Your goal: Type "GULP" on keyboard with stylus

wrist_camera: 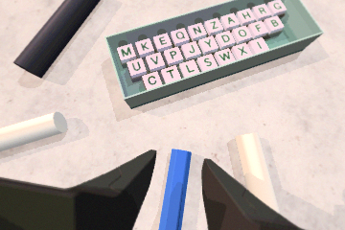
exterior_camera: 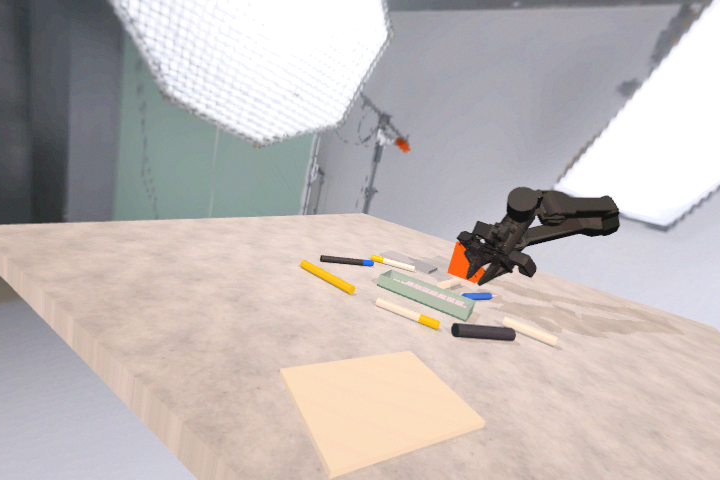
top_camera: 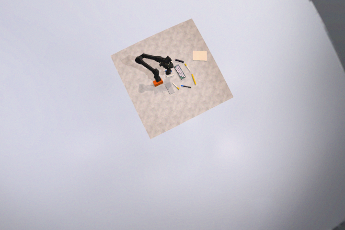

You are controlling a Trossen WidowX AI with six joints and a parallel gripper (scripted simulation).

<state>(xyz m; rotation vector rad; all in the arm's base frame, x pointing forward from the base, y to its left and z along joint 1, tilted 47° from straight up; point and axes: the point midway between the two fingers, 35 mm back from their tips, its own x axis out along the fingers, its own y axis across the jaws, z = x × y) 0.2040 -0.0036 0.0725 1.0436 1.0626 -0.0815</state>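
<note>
The blue stylus is 6 cm behind my gripper tip, 3 cm to the left of it and 4 cm below it. Round my gripper tip: yellow stick 20 cm ahead, 26 cm to the right, 4 cm below; then black cylinder 17 cm ahead, 6 cm to the left, 4 cm below; then grey flat block 14 cm behind, 20 cm to the right, 4 cm below.
</note>
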